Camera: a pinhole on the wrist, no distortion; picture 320 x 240 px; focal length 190.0 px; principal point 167.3 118.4 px. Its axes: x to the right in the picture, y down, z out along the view. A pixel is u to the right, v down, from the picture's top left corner.
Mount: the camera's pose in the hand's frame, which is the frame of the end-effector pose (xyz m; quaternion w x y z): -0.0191 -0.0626 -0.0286 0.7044 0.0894 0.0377 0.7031
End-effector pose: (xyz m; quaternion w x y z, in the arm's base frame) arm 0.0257 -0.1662 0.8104 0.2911 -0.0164 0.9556 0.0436
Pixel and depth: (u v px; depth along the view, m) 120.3 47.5 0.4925
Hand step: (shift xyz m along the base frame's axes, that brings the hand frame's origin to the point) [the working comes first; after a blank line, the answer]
In the camera's frame: -0.1218 -0.1838 0.4925

0.0351 -0.1813 -0.4963
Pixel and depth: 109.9 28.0 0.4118
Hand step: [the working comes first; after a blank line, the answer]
In the camera's frame: -0.1244 -0.1959 0.4118

-0.0083 -0.1855 -0.4272
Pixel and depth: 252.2 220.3 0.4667
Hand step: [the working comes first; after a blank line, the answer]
In the camera's frame: 0.2085 0.2503 0.4667

0.4147 0.1562 -0.2959
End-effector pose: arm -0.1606 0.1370 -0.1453 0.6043 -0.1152 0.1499 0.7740
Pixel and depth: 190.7 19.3 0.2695
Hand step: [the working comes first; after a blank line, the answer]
In the camera's frame: 0.0332 -0.1406 0.2695

0.0069 0.2411 0.1331
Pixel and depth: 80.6 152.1 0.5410
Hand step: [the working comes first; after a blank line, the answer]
In the camera's frame: -0.2469 0.0960 0.5410

0.3443 0.2476 0.4400
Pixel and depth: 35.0 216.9 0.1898
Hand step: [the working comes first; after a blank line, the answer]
In the camera's frame: -0.1322 0.0984 0.1898

0.2231 0.0336 0.1643
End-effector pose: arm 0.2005 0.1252 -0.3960 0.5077 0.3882 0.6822 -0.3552
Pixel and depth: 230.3 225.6 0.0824
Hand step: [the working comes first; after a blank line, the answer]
In the camera's frame: 0.0273 0.0465 0.0824

-0.0018 -0.0820 0.0375
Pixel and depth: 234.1 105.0 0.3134
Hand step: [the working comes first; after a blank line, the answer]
In the camera's frame: 0.1102 -0.0221 0.3134

0.1289 -0.2276 -0.1256
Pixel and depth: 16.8 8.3 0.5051
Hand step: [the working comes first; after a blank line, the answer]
In the camera's frame: -0.4001 -0.2927 0.5051

-0.3470 -0.5005 -0.3892
